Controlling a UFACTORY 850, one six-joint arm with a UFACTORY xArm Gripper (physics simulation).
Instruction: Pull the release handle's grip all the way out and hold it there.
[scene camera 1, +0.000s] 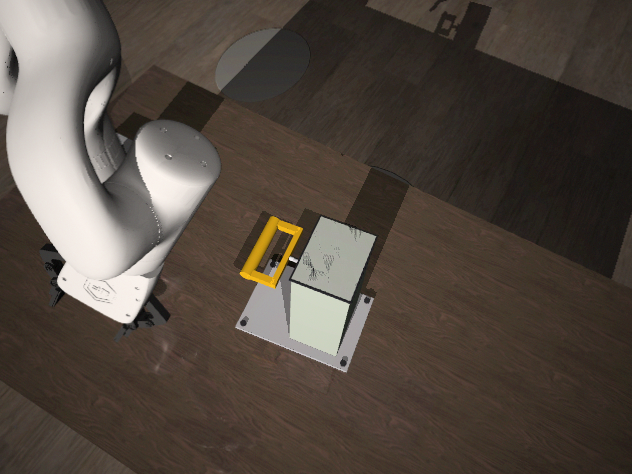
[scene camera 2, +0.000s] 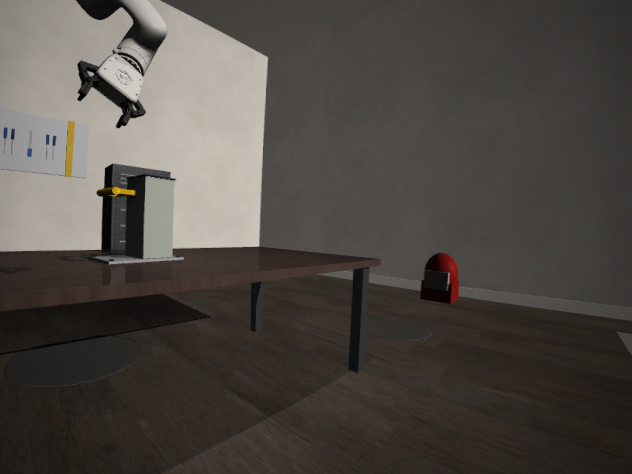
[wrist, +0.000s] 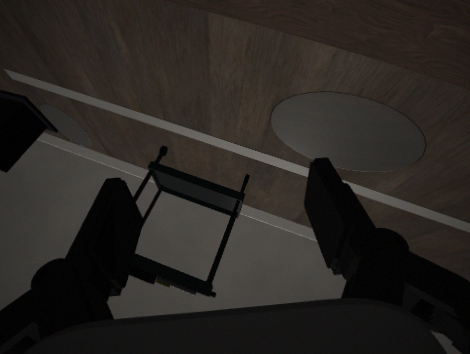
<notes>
In view: my gripper (scene camera 1: 89, 316) and a grey base plate (scene camera 1: 267, 314).
My gripper shows as well in scene camera 2 (scene camera 2: 101, 111) and in the wrist view (wrist: 220, 190).
</notes>
